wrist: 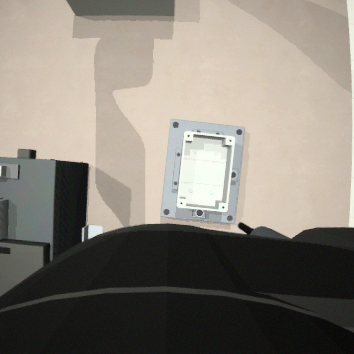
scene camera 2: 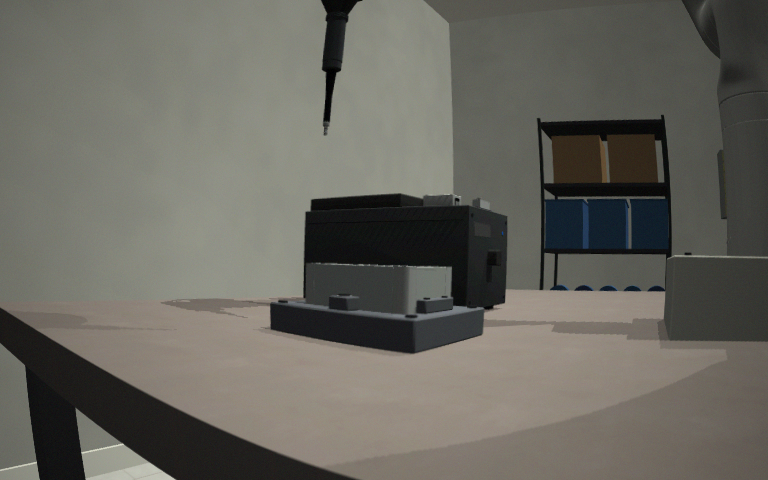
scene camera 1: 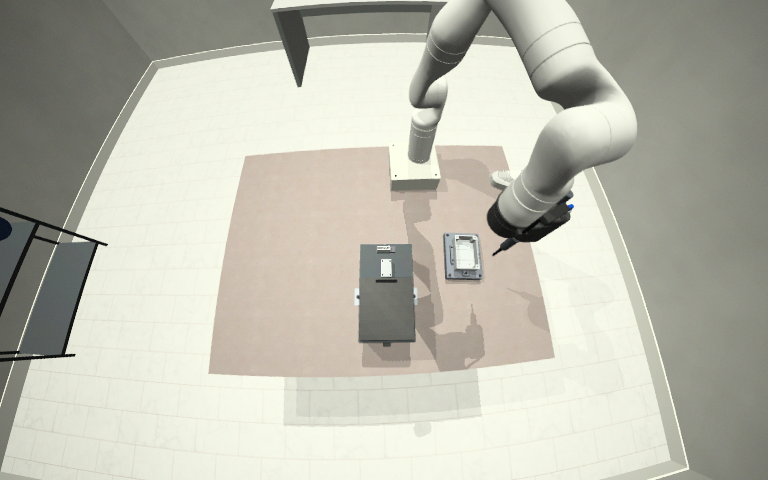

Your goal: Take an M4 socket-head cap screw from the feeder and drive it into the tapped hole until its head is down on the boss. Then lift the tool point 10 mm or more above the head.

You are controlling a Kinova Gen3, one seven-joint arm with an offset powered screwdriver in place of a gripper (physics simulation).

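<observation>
My screwdriver (scene camera 1: 493, 254) (scene camera 2: 326, 123) (wrist: 241, 225) is in the air, its bit pointing down and slightly tilted. A small pale screw (scene camera 2: 325, 130) is on the bit's tip in scene camera 2; it is too small to make out in the other views. The tip is well above the pale open housing (scene camera 1: 467, 253) (scene camera 2: 356, 283) (wrist: 202, 172), appearing right of it in scene camera 1 and beyond its lower right corner in the wrist view. The housing has holed corner bosses; I cannot tell which holds the named hole. The dark feeder (scene camera 1: 386, 310) (scene camera 2: 385, 237) (wrist: 32, 200) stands left of the housing.
The housing sits on a grey fixture plate (scene camera 1: 453, 276) (scene camera 2: 339, 331) (wrist: 170, 200) with small clamps. The arm's pale base block (scene camera 1: 414, 183) (scene camera 2: 716, 300) (wrist: 125, 6) stands behind on the tabletop (scene camera 1: 283, 254). A shelf rack (scene camera 2: 603, 189) with boxes is in the background.
</observation>
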